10 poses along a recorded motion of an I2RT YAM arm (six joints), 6.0 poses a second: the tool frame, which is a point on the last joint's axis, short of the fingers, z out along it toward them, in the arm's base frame.
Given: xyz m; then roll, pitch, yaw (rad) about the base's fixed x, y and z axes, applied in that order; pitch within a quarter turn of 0, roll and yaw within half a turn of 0.
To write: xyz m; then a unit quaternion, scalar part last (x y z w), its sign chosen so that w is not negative. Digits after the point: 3 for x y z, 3 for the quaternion.
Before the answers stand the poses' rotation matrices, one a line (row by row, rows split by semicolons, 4 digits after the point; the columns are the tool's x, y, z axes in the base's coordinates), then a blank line. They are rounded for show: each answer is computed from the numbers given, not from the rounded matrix.
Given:
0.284 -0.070 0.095 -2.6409 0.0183 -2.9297
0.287 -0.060 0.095 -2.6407 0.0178 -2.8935
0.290 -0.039 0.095 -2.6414 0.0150 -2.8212
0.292 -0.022 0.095 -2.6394 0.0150 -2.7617
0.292 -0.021 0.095 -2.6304 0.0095 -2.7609
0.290 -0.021 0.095 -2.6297 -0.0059 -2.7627
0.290 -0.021 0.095 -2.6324 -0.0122 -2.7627
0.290 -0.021 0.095 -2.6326 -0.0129 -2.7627
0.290 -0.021 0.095 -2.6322 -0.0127 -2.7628
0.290 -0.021 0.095 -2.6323 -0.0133 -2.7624
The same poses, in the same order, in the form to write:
-0.9775 -0.1759 0.1166; -0.2103 0.8595 -0.4659; -0.0183 -0.4800 -0.8771
-0.9692 -0.2071 0.1331; -0.2455 0.8524 -0.4617; -0.0178 -0.4801 -0.8770
-0.9490 -0.2695 0.1635; -0.3149 0.8351 -0.4510; -0.0150 -0.4795 -0.8774
-0.9286 -0.3183 0.1907; -0.3708 0.8167 -0.4422; -0.0150 -0.4813 -0.8764
-0.9284 -0.3197 0.1895; -0.3715 0.8114 -0.4511; -0.0095 -0.4892 -0.8721
-0.9291 -0.3252 0.1764; -0.3699 0.8089 -0.4570; 0.0059 -0.4898 -0.8718
-0.9290 -0.3285 0.1704; -0.3699 0.8090 -0.4568; 0.0122 -0.4874 -0.8731
-0.9290 -0.3288 0.1698; -0.3699 0.8090 -0.4569; 0.0129 -0.4873 -0.8732
-0.9290 -0.3286 0.1700; -0.3698 0.8089 -0.4572; 0.0127 -0.4876 -0.8730
-0.9289 -0.3292 0.1697; -0.3701 0.8087 -0.4572; 0.0133 -0.4875 -0.8730

0.284 -0.070 0.095 -0.100 0.964 -0.245 0.035
0.287 -0.060 0.095 -0.118 0.962 -0.245 0.039
0.290 -0.039 0.095 -0.153 0.957 -0.243 0.047
0.292 -0.022 0.095 -0.181 0.952 -0.243 0.054
0.292 -0.021 0.095 -0.182 0.950 -0.247 0.052
0.290 -0.021 0.095 -0.183 0.950 -0.249 0.045
0.290 -0.021 0.095 -0.184 0.950 -0.248 0.042
0.290 -0.021 0.095 -0.184 0.950 -0.248 0.041
0.290 -0.021 0.095 -0.184 0.950 -0.249 0.041
0.290 -0.021 0.095 -0.184 0.950 -0.249 0.041

